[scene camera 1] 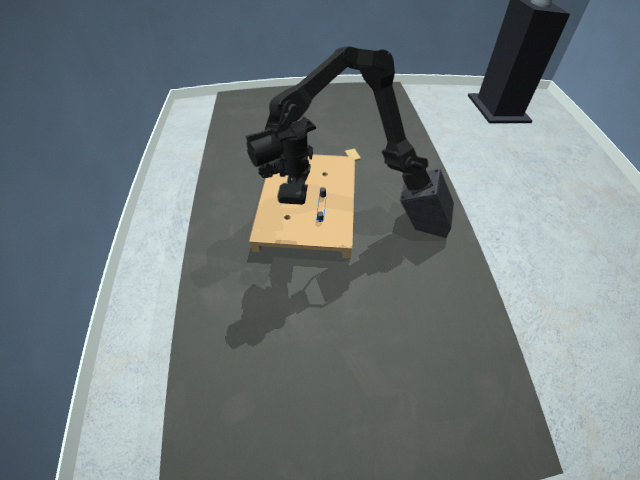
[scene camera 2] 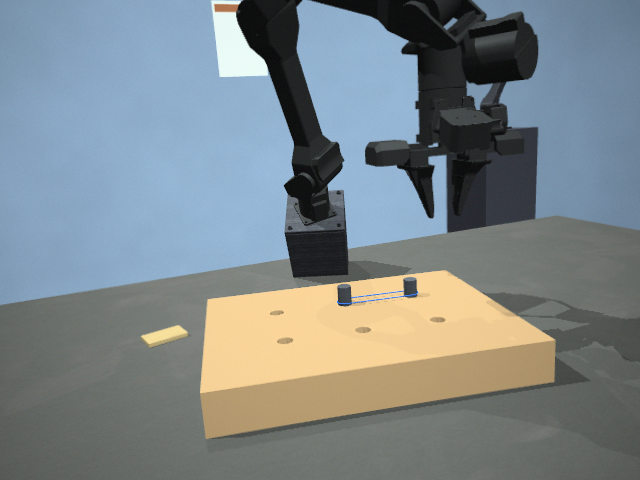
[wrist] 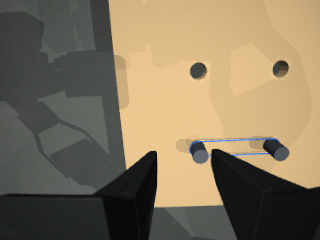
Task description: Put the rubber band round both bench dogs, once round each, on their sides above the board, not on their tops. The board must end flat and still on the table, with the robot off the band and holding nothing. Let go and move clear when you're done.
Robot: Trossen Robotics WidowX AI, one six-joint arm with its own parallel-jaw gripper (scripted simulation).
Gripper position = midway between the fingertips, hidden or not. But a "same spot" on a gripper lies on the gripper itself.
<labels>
gripper: scene camera 1 298, 196; scene camera 2; wrist
tan wooden board: scene camera 1 333, 175; scene camera 2; wrist
same spot on tan wooden board: [wrist: 162, 108] = [scene camera 2: 455, 304]
same spot on gripper: [wrist: 131, 196] = [scene camera 2: 465, 176]
</labels>
